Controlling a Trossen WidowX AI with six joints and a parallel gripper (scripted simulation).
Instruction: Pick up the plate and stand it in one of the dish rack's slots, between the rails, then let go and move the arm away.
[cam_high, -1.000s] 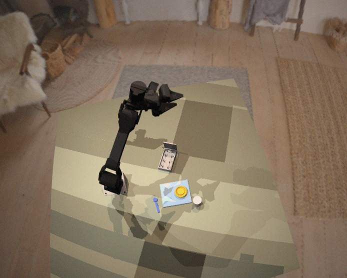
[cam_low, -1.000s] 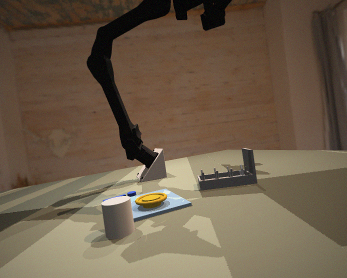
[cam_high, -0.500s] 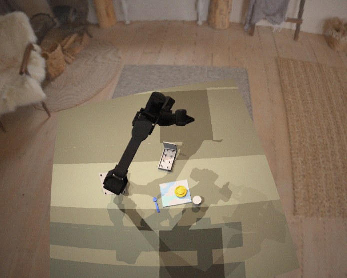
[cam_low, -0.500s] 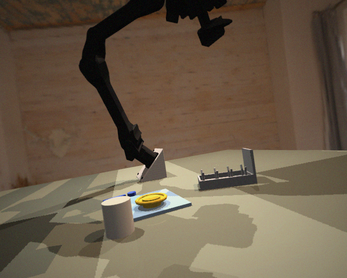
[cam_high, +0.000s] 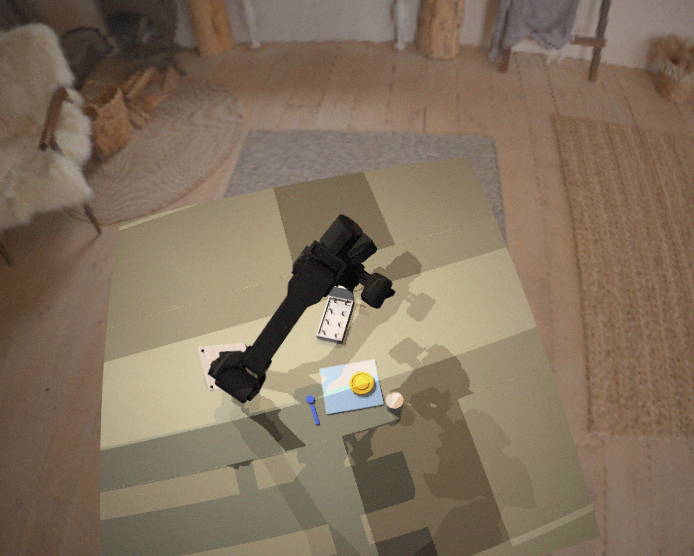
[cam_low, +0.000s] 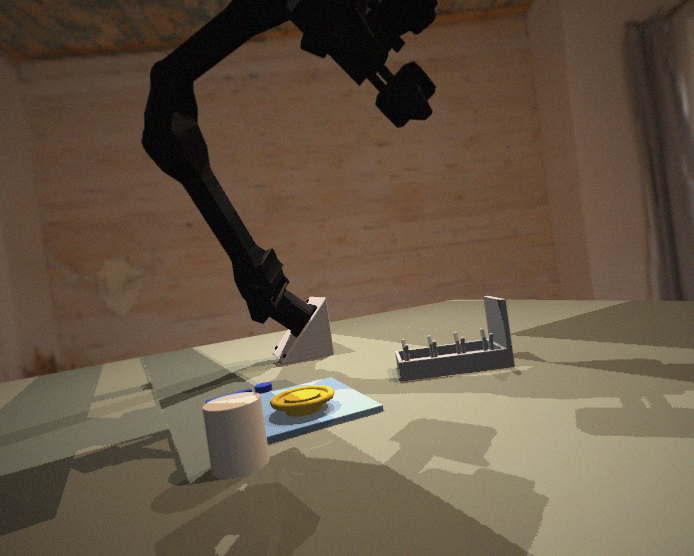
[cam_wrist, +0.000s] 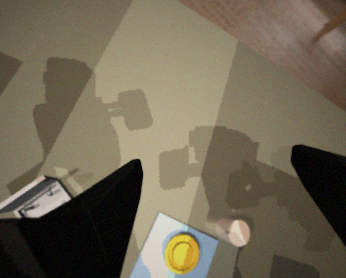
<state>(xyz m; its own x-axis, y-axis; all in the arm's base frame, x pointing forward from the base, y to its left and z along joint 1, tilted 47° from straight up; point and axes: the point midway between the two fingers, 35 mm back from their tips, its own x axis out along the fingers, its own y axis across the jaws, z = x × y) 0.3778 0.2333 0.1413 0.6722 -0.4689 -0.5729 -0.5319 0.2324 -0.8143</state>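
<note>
The yellow plate is 28 cm below my gripper tip, 13 cm to the right of it and 7 cm behind it. Round my gripper tip: white cylinder (27 cm below, 19 cm to the right, 1 cm ahead); light blue mat (29 cm below, 13 cm to the right, 10 cm behind); grey dish rack (27 cm below, 13 cm behind, 7 cm to the left).
</note>
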